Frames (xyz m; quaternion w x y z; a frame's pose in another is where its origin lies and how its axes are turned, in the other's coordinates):
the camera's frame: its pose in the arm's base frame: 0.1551 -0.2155 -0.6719 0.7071 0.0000 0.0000 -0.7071
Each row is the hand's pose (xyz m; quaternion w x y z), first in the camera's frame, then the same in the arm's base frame.
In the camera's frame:
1: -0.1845 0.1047 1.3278 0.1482 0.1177 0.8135 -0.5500
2: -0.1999 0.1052 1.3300 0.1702 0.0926 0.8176 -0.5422
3: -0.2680 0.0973 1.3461 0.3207 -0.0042 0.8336 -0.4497
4: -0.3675 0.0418 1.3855 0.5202 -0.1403 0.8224 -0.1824
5: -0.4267 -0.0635 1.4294 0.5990 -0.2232 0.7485 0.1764
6: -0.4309 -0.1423 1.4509 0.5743 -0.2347 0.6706 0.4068
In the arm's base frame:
1: 0.2598 -0.0310 0.6559 0.2841 -0.6584 -0.4920 0.4937
2: 0.2603 -0.0156 0.6581 0.2630 -0.6436 -0.5127 0.5037
3: 0.2524 0.0525 0.6742 0.0912 -0.5865 -0.5924 0.5448
4: 0.1969 0.1520 0.7136 0.2389 0.4823 0.6808 -0.4968
5: 0.0916 0.2112 0.7575 0.5483 0.3714 0.6871 -0.2988
6: 0.0128 0.2154 0.7790 0.6937 0.3082 0.6401 -0.1184

